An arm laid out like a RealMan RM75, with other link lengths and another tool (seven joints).
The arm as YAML. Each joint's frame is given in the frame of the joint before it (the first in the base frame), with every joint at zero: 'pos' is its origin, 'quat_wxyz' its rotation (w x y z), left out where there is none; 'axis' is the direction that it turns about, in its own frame. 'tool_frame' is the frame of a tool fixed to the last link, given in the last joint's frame.
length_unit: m
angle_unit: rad
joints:
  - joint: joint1
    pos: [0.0, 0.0, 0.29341]
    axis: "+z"
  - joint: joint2
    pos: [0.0, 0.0, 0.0]
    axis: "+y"
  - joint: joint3
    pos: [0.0, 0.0, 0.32]
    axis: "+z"
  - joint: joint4
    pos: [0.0, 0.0, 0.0]
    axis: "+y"
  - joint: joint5
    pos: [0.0, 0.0, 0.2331]
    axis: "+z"
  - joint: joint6
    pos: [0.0, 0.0, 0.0]
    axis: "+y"
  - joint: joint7
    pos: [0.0, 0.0, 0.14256]
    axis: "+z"
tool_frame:
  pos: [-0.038, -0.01, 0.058]
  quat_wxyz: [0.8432, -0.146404, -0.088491, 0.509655]
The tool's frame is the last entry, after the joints.
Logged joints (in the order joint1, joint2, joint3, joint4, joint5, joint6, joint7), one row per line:
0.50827 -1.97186 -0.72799 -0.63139 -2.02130 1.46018 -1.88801
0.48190 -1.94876 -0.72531 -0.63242 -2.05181 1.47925 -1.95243
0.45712 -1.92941 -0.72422 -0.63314 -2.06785 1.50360 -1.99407
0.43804 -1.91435 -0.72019 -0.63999 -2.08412 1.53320 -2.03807
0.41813 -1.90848 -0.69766 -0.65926 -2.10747 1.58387 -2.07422
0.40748 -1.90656 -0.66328 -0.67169 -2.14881 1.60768 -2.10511
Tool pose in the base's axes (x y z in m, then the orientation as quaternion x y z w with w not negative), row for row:
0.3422 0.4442 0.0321 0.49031 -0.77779 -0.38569 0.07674
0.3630 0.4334 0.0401 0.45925 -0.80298 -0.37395 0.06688
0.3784 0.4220 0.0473 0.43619 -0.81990 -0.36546 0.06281
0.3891 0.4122 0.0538 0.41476 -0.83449 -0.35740 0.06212
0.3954 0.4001 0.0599 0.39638 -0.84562 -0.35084 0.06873
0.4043 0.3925 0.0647 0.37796 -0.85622 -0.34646 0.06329
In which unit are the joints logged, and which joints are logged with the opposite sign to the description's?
The joints are logged in radians. Opposite sign: joint2, joint6, joint7.
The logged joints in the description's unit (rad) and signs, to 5 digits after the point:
0.50827 1.97186 -0.72799 -0.63139 -2.02130 -1.46018 1.88801
0.48190 1.94876 -0.72531 -0.63242 -2.05181 -1.47925 1.95243
0.45712 1.92941 -0.72422 -0.63314 -2.06785 -1.50360 1.99407
0.43804 1.91435 -0.72019 -0.63999 -2.08412 -1.53320 2.03807
0.41813 1.90848 -0.69766 -0.65926 -2.10747 -1.58387 2.07422
0.40748 1.90656 -0.66328 -0.67169 -2.14881 -1.60768 2.10511

